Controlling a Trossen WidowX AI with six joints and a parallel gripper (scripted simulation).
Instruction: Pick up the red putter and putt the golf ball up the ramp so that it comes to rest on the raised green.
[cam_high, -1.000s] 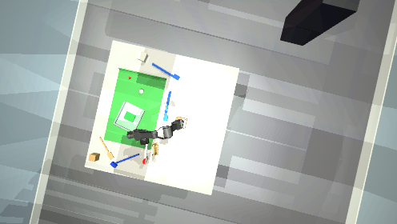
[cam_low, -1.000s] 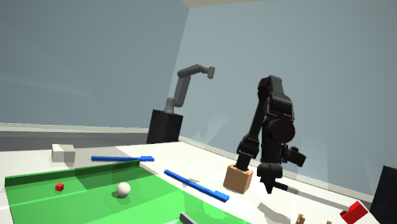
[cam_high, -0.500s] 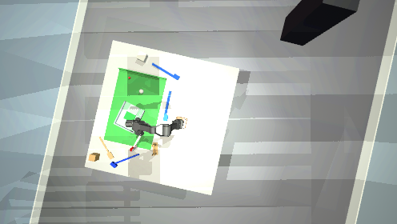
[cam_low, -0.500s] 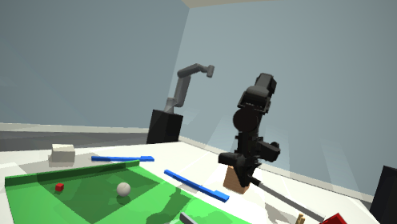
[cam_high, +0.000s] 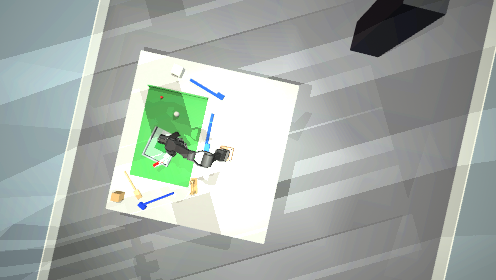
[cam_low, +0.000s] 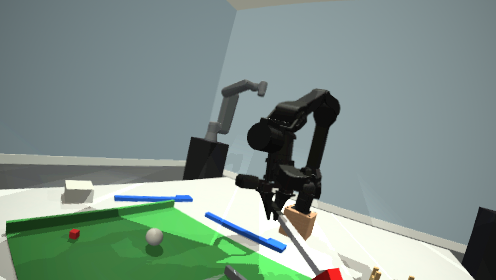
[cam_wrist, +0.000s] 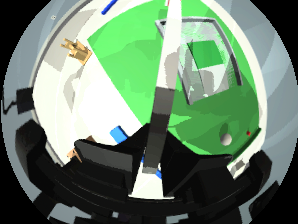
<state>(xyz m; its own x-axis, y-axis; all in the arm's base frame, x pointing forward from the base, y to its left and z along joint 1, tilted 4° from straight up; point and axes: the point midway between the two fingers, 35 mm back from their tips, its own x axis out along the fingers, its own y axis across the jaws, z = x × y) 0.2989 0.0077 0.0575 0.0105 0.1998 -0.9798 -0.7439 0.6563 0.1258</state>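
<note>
My gripper tip is 80 mm short of the red putter, 90 mm to the right of it and 10 mm below it. Also, from my gripper tip: small red cube: 310 mm ahead, 320 mm to the right, 120 mm below; then white block: 230 mm ahead, 550 mm to the right, 110 mm below; then white golf ball: 150 mm ahead, 220 mm to the right, 110 mm below.
</note>
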